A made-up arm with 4 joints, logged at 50 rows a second.
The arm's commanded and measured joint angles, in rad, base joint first. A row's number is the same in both.
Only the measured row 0 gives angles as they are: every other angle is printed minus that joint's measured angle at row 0.
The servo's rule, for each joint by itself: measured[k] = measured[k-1] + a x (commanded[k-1-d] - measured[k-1]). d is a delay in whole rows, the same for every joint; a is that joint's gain. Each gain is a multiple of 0.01, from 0.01 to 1. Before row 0 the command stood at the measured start. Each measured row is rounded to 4 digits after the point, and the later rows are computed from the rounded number. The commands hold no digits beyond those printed.
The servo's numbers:
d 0
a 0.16 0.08 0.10 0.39
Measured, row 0: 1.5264, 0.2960, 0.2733, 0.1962
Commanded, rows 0 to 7: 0.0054, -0.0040, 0.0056, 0.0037; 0.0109, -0.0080, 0.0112, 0.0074; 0.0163, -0.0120, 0.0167, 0.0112; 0.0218, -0.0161, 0.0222, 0.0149; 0.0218, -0.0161, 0.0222, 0.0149; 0.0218, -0.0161, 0.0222, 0.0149; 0.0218, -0.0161, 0.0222, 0.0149; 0.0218, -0.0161, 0.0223, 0.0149
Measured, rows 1 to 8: 0.0009, -0.0003, 0.0006, 0.0014; 0.0025, -0.0009, 0.0017, 0.0037; 0.0047, -0.0018, 0.0032, 0.0066; 0.0074, -0.0029, 0.0051, 0.0098; 0.0097, -0.0040, 0.0068, 0.0118; 0.0116, -0.0050, 0.0083, 0.0130; 0.0132, -0.0059, 0.0097, 0.0137; 0.0146, -0.0067, 0.0110, 0.0142
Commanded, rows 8 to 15: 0.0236, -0.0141, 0.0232, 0.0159; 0.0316, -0.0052, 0.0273, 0.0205; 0.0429, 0.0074, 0.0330, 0.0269; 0.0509, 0.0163, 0.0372, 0.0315; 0.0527, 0.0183, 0.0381, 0.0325; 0.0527, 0.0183, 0.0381, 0.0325; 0.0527, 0.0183, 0.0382, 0.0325; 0.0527, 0.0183, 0.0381, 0.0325
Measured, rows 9 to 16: 0.0160, -0.0073, 0.0122, 0.0149; 0.0185, -0.0071, 0.0137, 0.0171; 0.0224, -0.0059, 0.0156, 0.0209; 0.0270, -0.0041, 0.0178, 0.0250; 0.0311, -0.0023, 0.0198, 0.0279; 0.0346, -0.0007, 0.0216, 0.0297; 0.0375, 0.0008, 0.0233, 0.0308; 0.0399, 0.0022, 0.0248, 0.0315
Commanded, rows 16 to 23: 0.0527, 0.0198, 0.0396, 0.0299; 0.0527, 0.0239, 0.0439, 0.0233; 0.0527, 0.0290, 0.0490, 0.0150; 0.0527, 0.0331, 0.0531, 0.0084; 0.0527, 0.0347, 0.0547, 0.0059; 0.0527, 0.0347, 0.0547, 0.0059; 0.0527, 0.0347, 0.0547, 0.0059; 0.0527, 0.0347, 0.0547, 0.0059
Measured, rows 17 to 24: 0.0419, 0.0036, 0.0263, 0.0309; 0.0436, 0.0052, 0.0281, 0.0279; 0.0451, 0.0071, 0.0302, 0.0229; 0.0463, 0.0092, 0.0325, 0.0172; 0.0473, 0.0112, 0.0347, 0.0128; 0.0482, 0.0131, 0.0367, 0.0101; 0.0489, 0.0148, 0.0385, 0.0085; 0.0495, 0.0164, 0.0401, 0.0075
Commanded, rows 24 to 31: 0.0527, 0.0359, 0.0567, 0.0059; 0.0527, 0.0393, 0.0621, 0.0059; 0.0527, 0.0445, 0.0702, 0.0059; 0.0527, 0.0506, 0.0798, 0.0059; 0.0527, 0.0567, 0.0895, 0.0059; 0.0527, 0.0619, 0.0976, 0.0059; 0.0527, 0.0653, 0.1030, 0.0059; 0.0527, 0.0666, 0.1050, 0.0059
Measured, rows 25 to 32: 0.0500, 0.0180, 0.0418, 0.0069; 0.0504, 0.0197, 0.0438, 0.0065; 0.0508, 0.0217, 0.0464, 0.0063; 0.0511, 0.0240, 0.0497, 0.0061; 0.0514, 0.0266, 0.0537, 0.0060; 0.0516, 0.0294, 0.0581, 0.0060; 0.0518, 0.0323, 0.0626, 0.0060; 0.0519, 0.0350, 0.0668, 0.0060
